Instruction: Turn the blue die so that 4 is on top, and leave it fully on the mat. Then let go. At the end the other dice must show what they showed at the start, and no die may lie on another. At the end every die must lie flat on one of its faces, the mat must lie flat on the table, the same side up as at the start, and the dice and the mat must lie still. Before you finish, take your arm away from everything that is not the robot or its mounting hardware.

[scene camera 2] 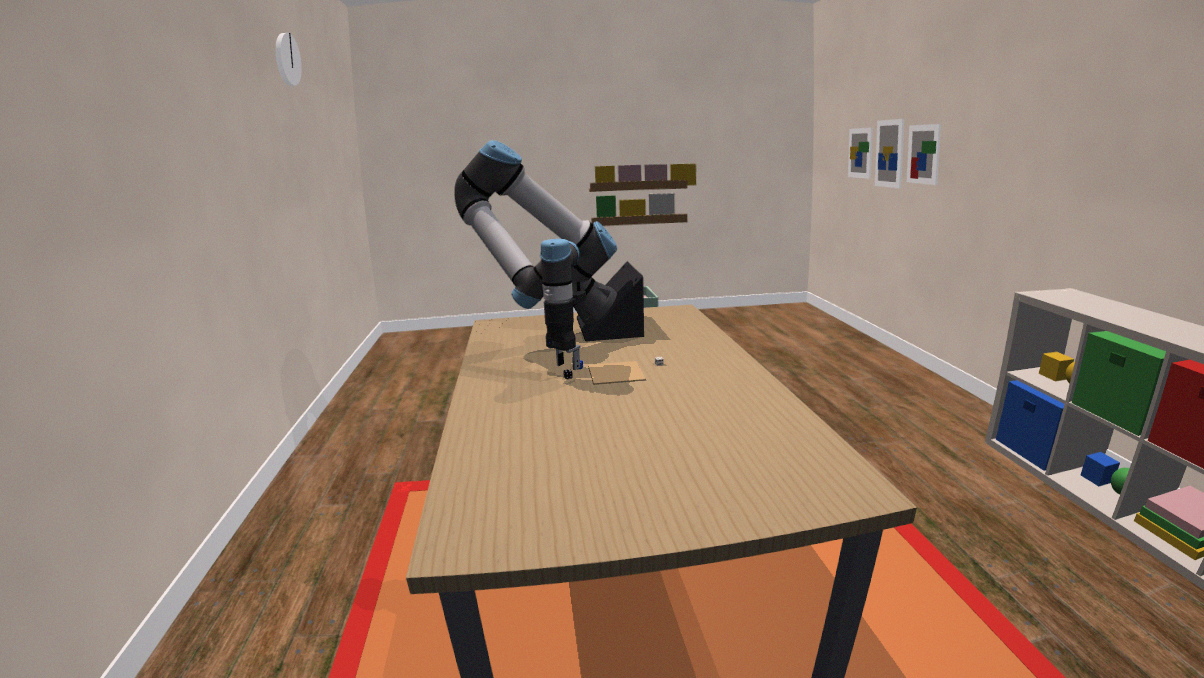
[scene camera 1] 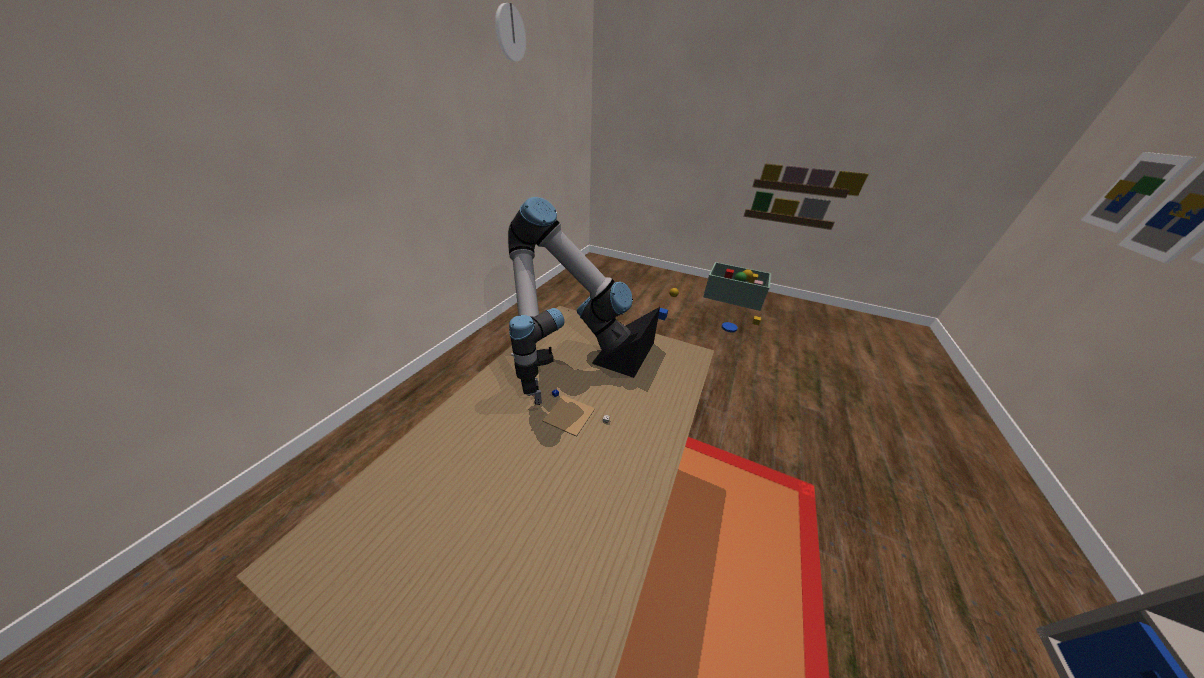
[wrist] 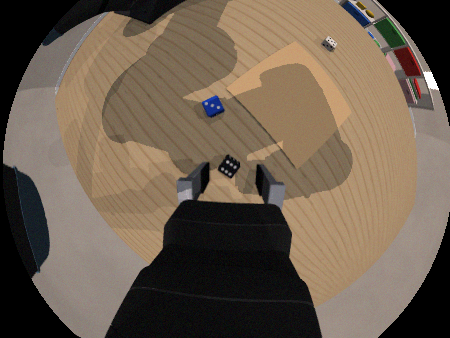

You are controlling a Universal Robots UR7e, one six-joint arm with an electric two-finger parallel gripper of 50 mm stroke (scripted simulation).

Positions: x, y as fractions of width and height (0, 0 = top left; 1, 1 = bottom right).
Labels:
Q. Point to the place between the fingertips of my gripper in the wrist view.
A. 0.52, 0.51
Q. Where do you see a tan mat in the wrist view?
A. At 0.64, 0.28

